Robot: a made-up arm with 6 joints. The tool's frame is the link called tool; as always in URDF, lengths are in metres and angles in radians. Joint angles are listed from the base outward.
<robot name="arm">
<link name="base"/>
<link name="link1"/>
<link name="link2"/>
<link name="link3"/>
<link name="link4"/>
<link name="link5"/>
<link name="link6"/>
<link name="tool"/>
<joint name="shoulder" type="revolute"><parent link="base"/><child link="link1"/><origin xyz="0 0 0.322" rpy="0 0 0"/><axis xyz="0 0 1"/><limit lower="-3.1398" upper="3.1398"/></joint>
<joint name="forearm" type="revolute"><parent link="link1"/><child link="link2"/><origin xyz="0 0 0" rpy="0 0 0"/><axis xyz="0 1 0"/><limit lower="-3.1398" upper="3.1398"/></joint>
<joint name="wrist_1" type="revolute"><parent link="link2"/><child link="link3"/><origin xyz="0 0 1.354" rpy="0 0 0"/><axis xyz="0 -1 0"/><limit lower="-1.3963" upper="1.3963"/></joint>
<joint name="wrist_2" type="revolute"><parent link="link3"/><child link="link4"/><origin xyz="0 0 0" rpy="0 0 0"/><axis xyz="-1 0 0"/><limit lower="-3.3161" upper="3.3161"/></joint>
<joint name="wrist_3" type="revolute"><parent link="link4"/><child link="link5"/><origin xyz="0.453 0 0" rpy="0 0 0"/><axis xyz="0 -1 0"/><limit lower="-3.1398" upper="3.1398"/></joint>
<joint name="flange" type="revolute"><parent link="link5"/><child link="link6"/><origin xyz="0 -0.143 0" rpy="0 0 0"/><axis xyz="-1 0 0"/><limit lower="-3.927" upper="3.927"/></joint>
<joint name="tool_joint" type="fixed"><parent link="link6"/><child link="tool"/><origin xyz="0 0 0" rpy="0 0 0"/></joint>
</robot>
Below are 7 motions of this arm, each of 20 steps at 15 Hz.
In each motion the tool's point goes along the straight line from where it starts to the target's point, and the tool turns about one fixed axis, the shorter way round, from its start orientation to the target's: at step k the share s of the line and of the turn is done. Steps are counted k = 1, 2, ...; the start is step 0. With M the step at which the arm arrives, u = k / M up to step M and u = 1 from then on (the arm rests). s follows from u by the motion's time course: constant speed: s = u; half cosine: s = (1 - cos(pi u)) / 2; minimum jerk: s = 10 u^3 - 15 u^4 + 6 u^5.
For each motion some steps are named. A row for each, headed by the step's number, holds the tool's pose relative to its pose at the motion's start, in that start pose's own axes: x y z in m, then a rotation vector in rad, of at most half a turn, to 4 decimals.
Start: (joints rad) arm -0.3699 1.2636 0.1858 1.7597 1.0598 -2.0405
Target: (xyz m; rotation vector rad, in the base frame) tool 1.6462 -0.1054 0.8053 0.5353 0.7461 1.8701
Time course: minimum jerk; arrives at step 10
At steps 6, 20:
6: 0.1305 0.4042 -0.0299 -0.5793 0.3849 0.5961
20: 0.1912 0.5922 -0.0439 -0.8487 0.5639 0.8733

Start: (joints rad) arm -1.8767 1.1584 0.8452 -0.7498 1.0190 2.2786
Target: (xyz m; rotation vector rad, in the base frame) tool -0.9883 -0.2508 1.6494 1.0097 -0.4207 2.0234
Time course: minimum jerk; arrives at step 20
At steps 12, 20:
12: 0.0806 -0.8106 -0.8108 0.2700 0.3334 -0.7676
20: 0.1181 -1.1876 -1.1879 0.3956 0.4885 -1.1246

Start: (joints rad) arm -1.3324 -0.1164 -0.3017 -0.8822 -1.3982 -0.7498
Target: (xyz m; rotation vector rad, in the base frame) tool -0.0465 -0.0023 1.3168 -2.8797 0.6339 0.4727
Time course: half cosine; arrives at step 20
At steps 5, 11, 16, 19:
5: 0.0178 -0.0407 -0.0156 0.1579 0.0266 0.0913
11: 0.0704 -0.1606 -0.0617 0.6235 0.1049 0.3604
16: 0.1102 -0.2513 -0.0965 0.9753 0.1640 0.5637
19: 0.1211 -0.2761 -0.1061 1.0716 0.1802 0.6194

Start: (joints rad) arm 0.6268 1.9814 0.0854 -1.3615 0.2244 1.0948
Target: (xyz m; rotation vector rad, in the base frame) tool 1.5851 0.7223 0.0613 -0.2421 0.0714 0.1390
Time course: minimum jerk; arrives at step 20
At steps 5, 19, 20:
5: -0.0780 -0.0348 0.0664 0.0278 -0.1677 -0.0145
19: -0.7531 -0.3362 0.6406 0.2683 -1.6186 -0.1398
20: -0.7539 -0.3366 0.6414 0.2686 -1.6205 -0.1400

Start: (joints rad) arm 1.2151 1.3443 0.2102 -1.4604 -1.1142 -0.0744
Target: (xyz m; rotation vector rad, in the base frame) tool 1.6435 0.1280 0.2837 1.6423 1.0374 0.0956
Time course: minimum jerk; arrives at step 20
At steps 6, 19, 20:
6: -0.2355 -0.1157 0.0503 0.0401 -0.1848 0.1854
19: -1.4423 -0.7087 0.3080 0.2454 -1.1317 1.1354
20: -1.4440 -0.7096 0.3083 0.2457 -1.1330 1.1367

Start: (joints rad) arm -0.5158 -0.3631 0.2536 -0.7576 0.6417 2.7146
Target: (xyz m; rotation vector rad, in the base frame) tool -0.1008 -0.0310 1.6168 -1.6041 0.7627 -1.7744
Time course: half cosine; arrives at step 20
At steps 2, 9, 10, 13, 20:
2: -0.0035 0.0015 -0.0002 -0.0082 0.0068 0.0055
9: -0.0605 0.0260 -0.0026 -0.1406 0.1171 0.0941
10: -0.0717 0.0309 -0.0031 -0.1667 0.1389 0.1116
13: -0.1042 0.0449 -0.0045 -0.2423 0.2019 0.1622
20: -0.1433 0.0617 -0.0062 -0.3333 0.2777 0.2232

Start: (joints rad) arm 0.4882 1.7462 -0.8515 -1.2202 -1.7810 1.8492
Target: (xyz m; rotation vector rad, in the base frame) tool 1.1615 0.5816 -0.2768 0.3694 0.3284 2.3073
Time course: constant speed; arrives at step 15
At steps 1, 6, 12, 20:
1: -0.0052 0.0091 0.0308 -0.1271 0.0231 -0.0142
6: -0.0310 0.0544 0.1848 -0.7625 0.1387 -0.0853
12: -0.0621 0.1087 0.3696 -1.5250 0.2773 -0.1706
20: -0.0776 0.1359 0.4620 -1.9063 0.3467 -0.2132

